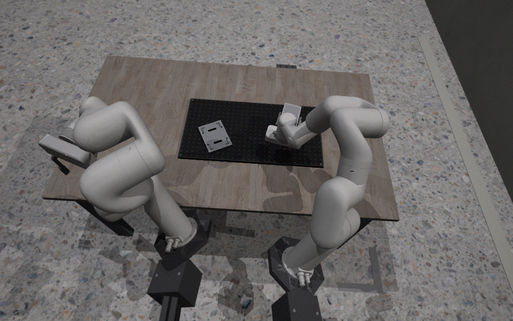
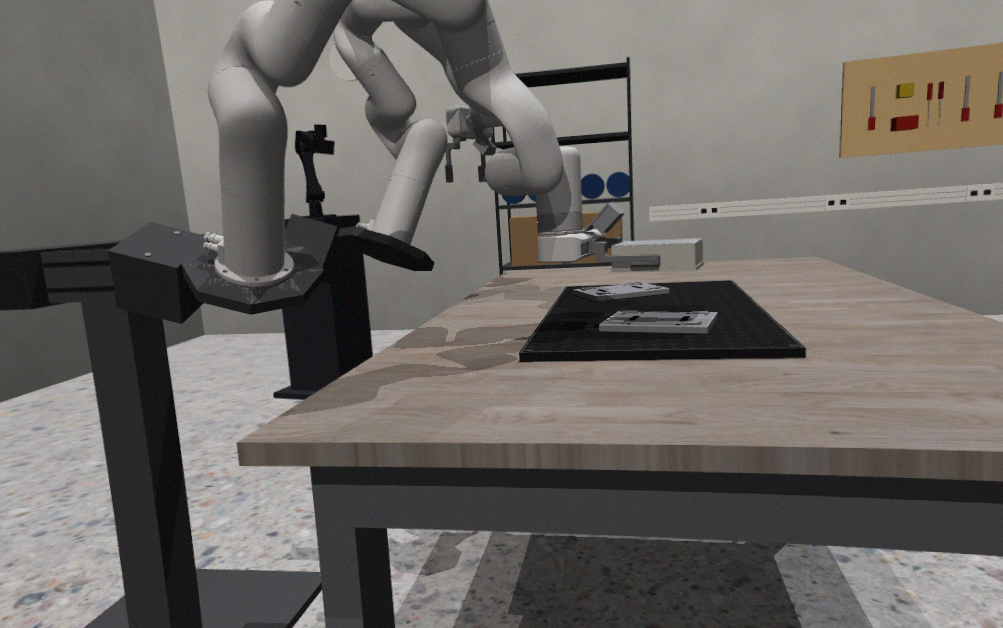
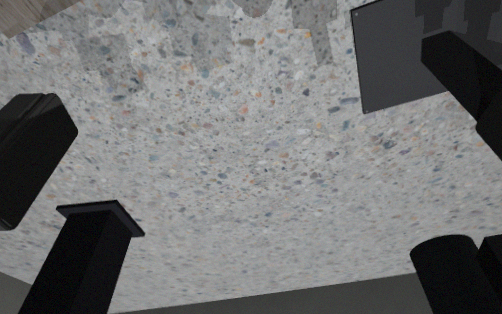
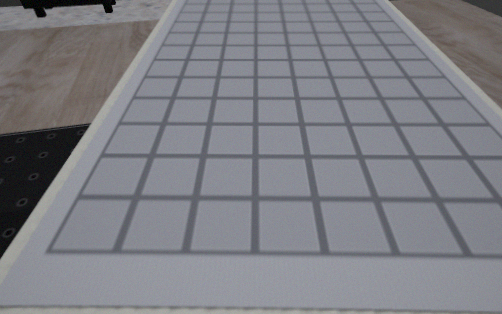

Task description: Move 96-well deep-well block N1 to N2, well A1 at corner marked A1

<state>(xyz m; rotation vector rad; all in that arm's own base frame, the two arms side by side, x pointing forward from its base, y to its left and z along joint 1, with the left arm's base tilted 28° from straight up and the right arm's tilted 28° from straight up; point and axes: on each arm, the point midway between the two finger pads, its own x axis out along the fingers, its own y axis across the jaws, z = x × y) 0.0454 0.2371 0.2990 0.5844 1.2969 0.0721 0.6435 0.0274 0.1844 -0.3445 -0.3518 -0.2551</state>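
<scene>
Now: the pale deep-well block 1 cm ahead of my right hand. From my right hand the other things lie so: black perforated board: 17 cm to the left, 12 cm below, 4 cm behind; then A1 label: 10 cm below, 6 cm to the left, 6 cm behind; then nest N2: 10 cm below, 1 cm ahead.
</scene>
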